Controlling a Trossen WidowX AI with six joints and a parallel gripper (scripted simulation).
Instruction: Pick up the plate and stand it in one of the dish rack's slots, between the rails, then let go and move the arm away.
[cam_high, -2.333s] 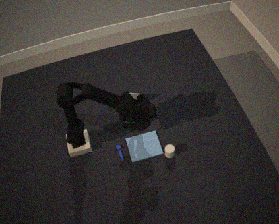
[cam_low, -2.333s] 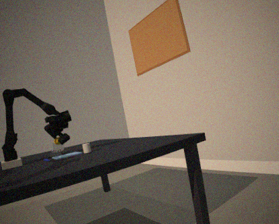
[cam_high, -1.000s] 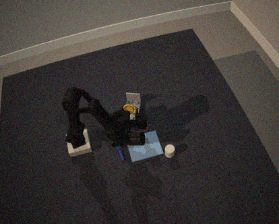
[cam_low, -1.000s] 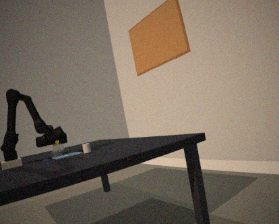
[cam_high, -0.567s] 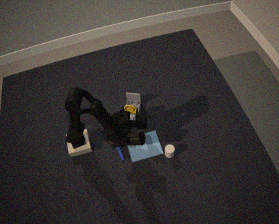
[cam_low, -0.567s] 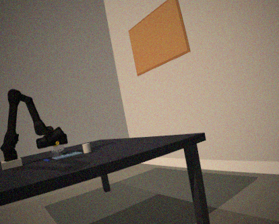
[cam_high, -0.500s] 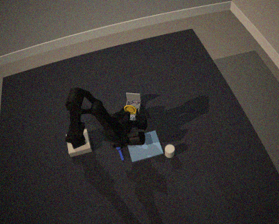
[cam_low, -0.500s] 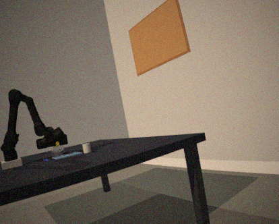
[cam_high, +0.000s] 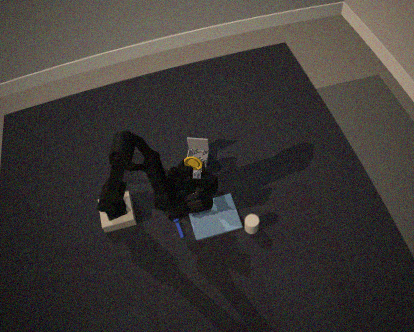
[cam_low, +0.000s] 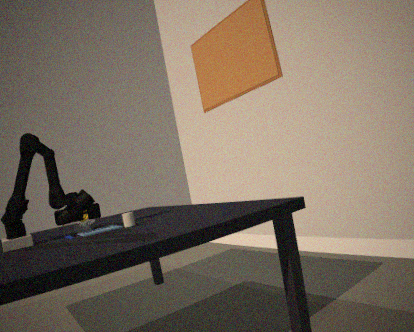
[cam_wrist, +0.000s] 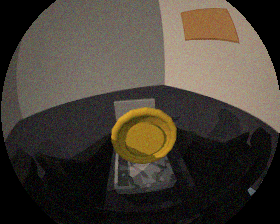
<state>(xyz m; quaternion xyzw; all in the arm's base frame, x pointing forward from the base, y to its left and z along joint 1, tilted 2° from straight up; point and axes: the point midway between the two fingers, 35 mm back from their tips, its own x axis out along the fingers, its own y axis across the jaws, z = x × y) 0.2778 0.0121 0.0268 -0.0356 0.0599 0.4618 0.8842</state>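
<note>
The grey wire dish rack lies 5 cm below my gripper tip, 2 cm to the left of it and 1 cm ahead of it. From my gripper tip the other things lie so: white cup: 27 cm to the right, 8 cm ahead, 4 cm below; blue spoon: 16 cm to the right, 13 cm behind, 7 cm below; yellow plate: 1 cm to the right.
</note>
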